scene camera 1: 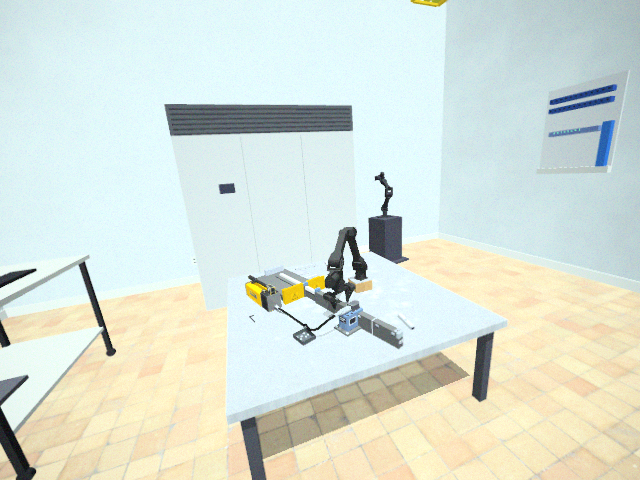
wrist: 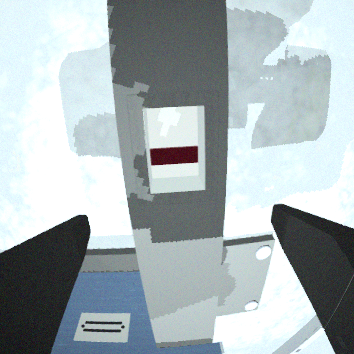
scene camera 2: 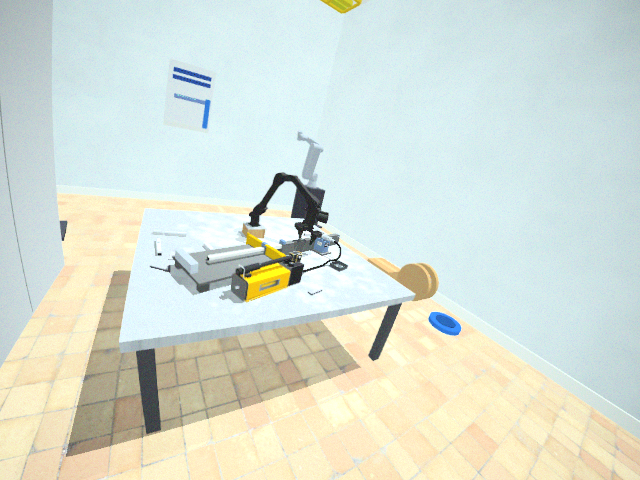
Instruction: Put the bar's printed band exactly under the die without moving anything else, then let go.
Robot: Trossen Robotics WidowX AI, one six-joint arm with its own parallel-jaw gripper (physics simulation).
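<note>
A long grey rail runs past a blue device. In the wrist view, a pale piece with a dark red band shows at the rail's upper face, a little beyond the fingertips. Whether this piece is the bar I cannot tell for certain. My gripper is open and empty, pointing down over the rail near the blue device, with one finger on each side of the rail in the wrist view. I cannot make out the die in any view.
A yellow machine stands beside a dark grey bed with a white tube. A black cable leads to a small control box. A white strip and a hex key lie on the table.
</note>
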